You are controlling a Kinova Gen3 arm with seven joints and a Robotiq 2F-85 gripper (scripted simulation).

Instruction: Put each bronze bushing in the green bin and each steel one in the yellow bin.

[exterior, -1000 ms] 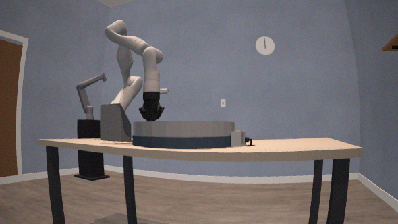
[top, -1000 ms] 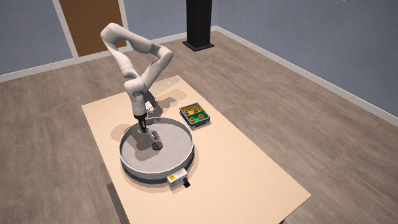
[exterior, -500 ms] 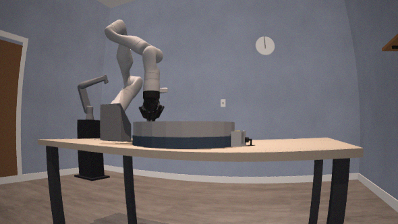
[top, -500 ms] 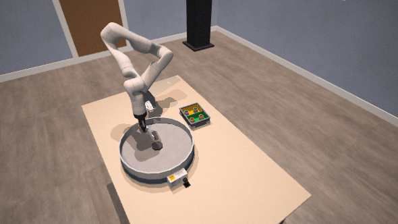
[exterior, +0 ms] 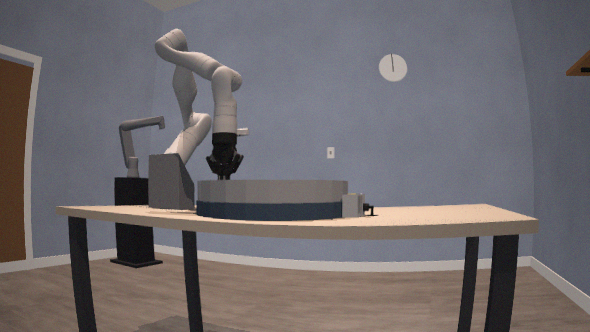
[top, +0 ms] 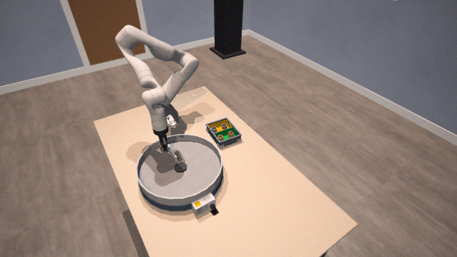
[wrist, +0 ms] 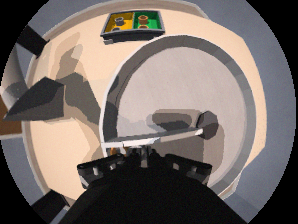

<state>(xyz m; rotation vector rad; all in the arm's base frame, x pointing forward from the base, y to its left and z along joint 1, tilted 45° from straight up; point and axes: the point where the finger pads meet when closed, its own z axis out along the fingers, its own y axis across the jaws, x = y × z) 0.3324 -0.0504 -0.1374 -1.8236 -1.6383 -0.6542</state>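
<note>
Now: hand 37 cm to the right of the bin and 7 cm above it. Round my hand: grey turntable 14 cm ahead, 2 cm to the left, 4 cm below.
</note>
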